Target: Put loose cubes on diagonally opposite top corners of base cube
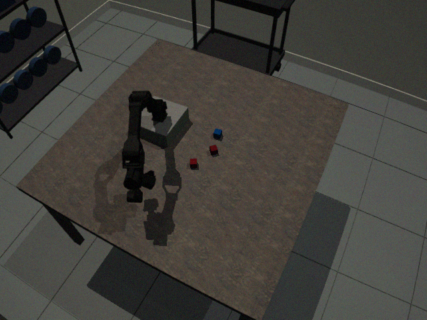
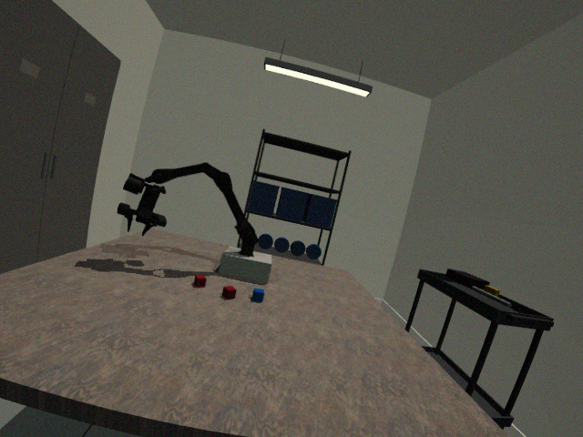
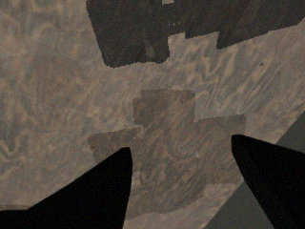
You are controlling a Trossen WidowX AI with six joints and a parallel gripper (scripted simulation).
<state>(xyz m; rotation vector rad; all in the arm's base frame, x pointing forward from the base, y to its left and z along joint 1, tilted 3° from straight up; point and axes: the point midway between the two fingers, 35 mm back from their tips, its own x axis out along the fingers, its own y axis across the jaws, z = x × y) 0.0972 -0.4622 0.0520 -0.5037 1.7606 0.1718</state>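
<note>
Now: the blue cube 51 cm to the left of my gripper tip, 21 cm ahead of it and 9 cm below it.
</note>
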